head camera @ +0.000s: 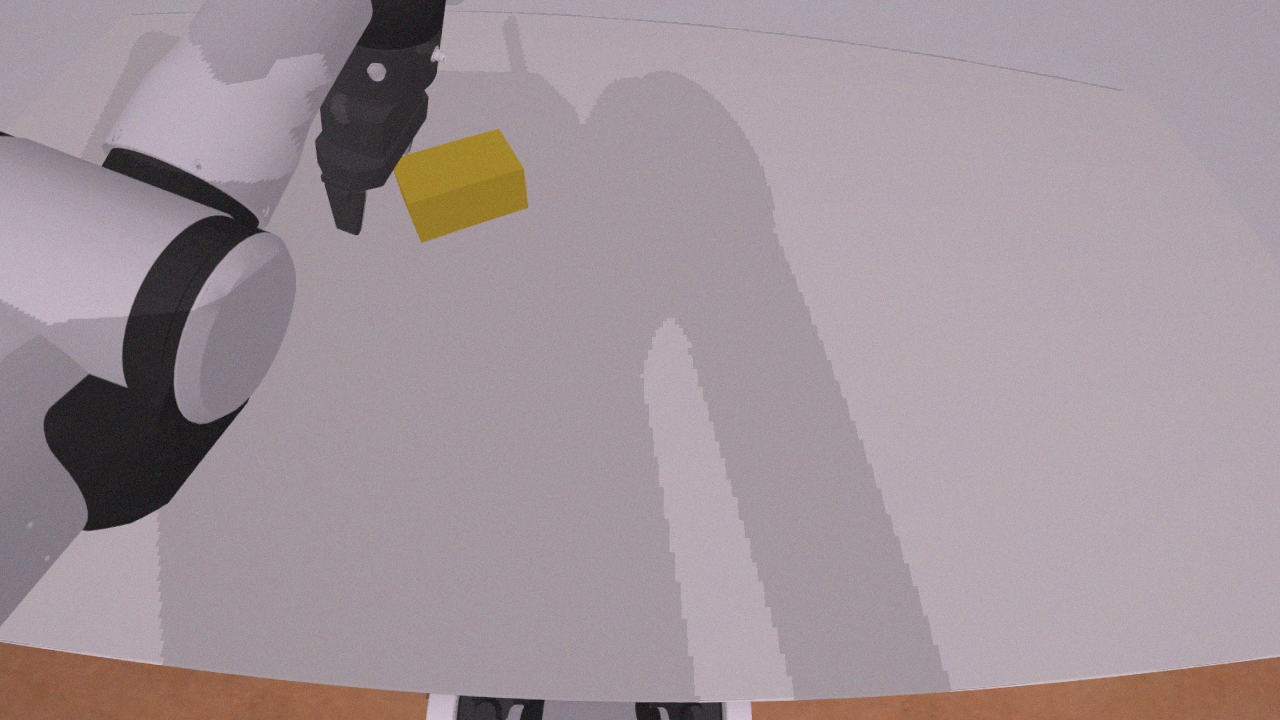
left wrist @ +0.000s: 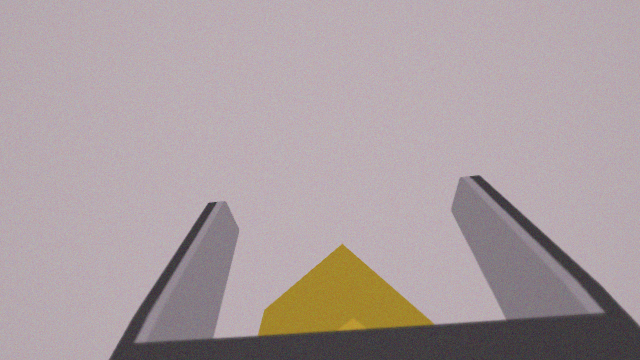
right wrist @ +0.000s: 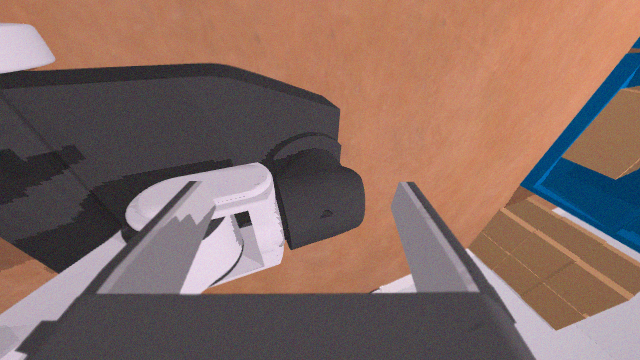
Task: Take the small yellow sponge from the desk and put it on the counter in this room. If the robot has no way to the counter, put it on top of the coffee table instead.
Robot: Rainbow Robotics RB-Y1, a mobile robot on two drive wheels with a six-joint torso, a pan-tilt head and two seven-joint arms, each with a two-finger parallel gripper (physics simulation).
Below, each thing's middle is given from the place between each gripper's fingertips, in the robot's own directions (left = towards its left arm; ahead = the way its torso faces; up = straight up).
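Measured from my right hand, the yellow sponge (head camera: 450, 187) is 36 cm to the left, 81 cm ahead and 49 cm above.
From my left hand, I find the yellow sponge 8 cm to the right, 1 cm behind and 1 cm above.
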